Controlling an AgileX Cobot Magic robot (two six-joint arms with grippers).
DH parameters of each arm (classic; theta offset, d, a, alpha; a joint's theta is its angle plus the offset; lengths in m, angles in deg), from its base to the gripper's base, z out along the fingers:
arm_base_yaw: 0 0.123 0 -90
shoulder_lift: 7.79 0 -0.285 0
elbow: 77.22 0 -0.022 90
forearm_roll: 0 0.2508 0 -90
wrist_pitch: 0 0 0.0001 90
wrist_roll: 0 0.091 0 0
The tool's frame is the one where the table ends.
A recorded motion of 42 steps. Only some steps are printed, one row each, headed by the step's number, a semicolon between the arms.
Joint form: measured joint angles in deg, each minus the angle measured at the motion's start. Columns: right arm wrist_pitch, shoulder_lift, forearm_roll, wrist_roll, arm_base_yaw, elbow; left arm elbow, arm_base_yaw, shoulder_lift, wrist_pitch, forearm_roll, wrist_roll.
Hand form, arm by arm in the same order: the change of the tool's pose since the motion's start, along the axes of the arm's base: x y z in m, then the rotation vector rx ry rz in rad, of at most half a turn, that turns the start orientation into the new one. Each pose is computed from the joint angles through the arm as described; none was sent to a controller.
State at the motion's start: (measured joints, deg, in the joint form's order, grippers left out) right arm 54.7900 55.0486 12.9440 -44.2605 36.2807 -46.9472; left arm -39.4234 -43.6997 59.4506 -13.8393 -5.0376 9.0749
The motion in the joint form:
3: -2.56 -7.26 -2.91 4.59 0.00 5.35; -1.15 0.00 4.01 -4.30 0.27 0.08
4: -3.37 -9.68 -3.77 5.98 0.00 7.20; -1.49 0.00 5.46 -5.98 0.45 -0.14
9: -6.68 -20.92 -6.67 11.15 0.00 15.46; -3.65 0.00 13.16 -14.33 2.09 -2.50
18: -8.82 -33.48 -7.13 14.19 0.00 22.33; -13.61 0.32 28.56 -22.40 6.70 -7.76
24: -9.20 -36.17 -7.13 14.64 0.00 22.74; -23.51 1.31 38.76 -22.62 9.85 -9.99
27: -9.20 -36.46 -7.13 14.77 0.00 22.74; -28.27 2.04 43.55 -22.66 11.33 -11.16
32: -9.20 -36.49 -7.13 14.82 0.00 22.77; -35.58 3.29 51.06 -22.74 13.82 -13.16
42: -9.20 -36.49 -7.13 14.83 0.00 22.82; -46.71 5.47 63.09 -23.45 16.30 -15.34
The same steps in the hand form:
3: -0.0182 -0.0185 -0.0069 0.0333 -0.0552 -0.0718; 0.0120 -0.0108 -0.0030 -0.0116 -0.0233 0.0048
4: -0.0242 -0.0243 -0.0103 0.0453 -0.0721 -0.0931; 0.0162 -0.0147 -0.0046 -0.0185 -0.0304 0.0061
9: -0.0500 -0.0482 -0.0289 0.1123 -0.1460 -0.1697; 0.0377 -0.0357 -0.0145 -0.0611 -0.0586 0.0032
18: -0.0758 -0.0681 -0.0458 0.2207 -0.2271 -0.2122; 0.0849 -0.0832 -0.0299 -0.1082 -0.0776 -0.0337
24: -0.0808 -0.0718 -0.0445 0.2558 -0.2573 -0.2177; 0.1233 -0.1142 -0.0409 -0.1004 -0.0806 -0.0489
27: -0.0814 -0.0722 -0.0442 0.2604 -0.2599 -0.2193; 0.1426 -0.1264 -0.0487 -0.0984 -0.0810 -0.0515
32: -0.0814 -0.0723 -0.0443 0.2608 -0.2594 -0.2199; 0.1726 -0.1431 -0.0654 -0.0933 -0.0789 -0.0556
42: -0.0814 -0.0722 -0.0446 0.2603 -0.2587 -0.2200; 0.2195 -0.1612 -0.1033 -0.0896 -0.0724 -0.0451

